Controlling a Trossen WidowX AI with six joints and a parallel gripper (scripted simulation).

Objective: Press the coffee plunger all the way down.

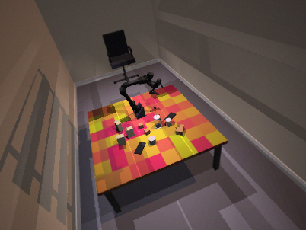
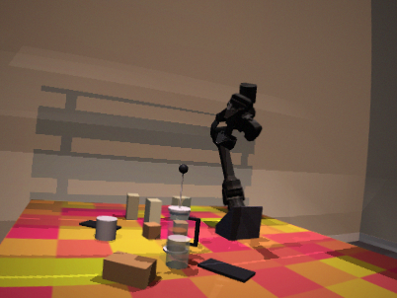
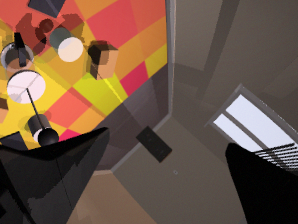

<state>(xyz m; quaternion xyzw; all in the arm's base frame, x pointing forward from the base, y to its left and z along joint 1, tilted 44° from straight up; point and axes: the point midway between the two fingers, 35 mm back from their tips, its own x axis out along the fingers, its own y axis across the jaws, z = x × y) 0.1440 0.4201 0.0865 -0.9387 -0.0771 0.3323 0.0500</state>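
Right now my gripper tip is 6 cm short of the coffee press, 10 cm to the left of it and 26 cm above it. Round my gripper tip: glass cup (10 cm ahead, 2 cm to the left, 36 cm below); grey cylinder (30 cm ahead, 22 cm to the right, 36 cm below).
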